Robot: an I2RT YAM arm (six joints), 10 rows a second.
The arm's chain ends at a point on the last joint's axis. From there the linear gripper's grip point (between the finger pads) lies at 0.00 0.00 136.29 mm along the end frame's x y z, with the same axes.
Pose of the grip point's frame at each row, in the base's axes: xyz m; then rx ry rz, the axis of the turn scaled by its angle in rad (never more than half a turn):
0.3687 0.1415 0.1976 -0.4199 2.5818 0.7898
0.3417 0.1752 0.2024 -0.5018 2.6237 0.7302
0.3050 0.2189 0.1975 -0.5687 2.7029 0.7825
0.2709 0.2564 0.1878 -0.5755 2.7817 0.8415
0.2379 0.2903 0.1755 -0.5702 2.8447 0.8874
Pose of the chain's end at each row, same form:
0.3291 0.0618 0.3008 -0.4199 2.5818 0.7898
0.3073 0.1005 0.3110 -0.5018 2.6237 0.7302
0.2851 0.1430 0.3089 -0.5687 2.7029 0.7825
0.2630 0.1796 0.3001 -0.5755 2.7817 0.8415
0.2391 0.2130 0.2877 -0.5702 2.8447 0.8874

